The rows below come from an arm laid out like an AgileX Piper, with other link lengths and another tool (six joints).
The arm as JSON. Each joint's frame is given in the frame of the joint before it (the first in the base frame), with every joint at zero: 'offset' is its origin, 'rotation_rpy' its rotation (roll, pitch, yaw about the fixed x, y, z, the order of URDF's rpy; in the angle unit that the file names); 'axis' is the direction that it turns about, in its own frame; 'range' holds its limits. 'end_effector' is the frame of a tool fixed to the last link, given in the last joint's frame.
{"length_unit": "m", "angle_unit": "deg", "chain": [
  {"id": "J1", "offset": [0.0, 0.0, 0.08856], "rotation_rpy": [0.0, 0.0, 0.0], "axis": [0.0, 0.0, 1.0], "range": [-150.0, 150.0]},
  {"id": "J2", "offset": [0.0, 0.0, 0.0], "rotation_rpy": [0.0, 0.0, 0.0], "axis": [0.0, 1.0, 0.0], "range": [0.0, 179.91]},
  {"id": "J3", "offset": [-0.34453, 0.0, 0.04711], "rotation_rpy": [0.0, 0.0, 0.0], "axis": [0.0, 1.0, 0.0], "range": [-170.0, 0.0]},
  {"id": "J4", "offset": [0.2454, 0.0, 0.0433], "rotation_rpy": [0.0, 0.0, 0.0], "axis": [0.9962, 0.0, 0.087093], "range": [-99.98, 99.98]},
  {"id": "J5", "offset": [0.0, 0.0, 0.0], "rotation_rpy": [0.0, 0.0, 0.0], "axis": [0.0, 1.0, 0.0], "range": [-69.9, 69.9]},
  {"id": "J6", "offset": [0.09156, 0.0, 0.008], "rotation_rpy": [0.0, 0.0, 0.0], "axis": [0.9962, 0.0, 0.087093], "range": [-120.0, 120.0]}
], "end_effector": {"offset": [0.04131, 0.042, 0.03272], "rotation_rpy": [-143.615, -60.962, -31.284]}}
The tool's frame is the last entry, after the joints.
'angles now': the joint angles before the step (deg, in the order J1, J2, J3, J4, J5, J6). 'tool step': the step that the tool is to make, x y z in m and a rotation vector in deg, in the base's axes. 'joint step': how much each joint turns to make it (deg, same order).
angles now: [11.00, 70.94, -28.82, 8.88, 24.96, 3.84]
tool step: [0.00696, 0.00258, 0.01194, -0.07, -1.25, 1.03]
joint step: [0.00, 0.00, -2.71, 0.01, 1.58, -0.95]
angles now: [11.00, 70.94, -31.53, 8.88, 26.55, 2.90]
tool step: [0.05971, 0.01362, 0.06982, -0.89, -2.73, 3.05]
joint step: [-0.24, 5.81, -21.09, -1.91, 12.96, -0.98]
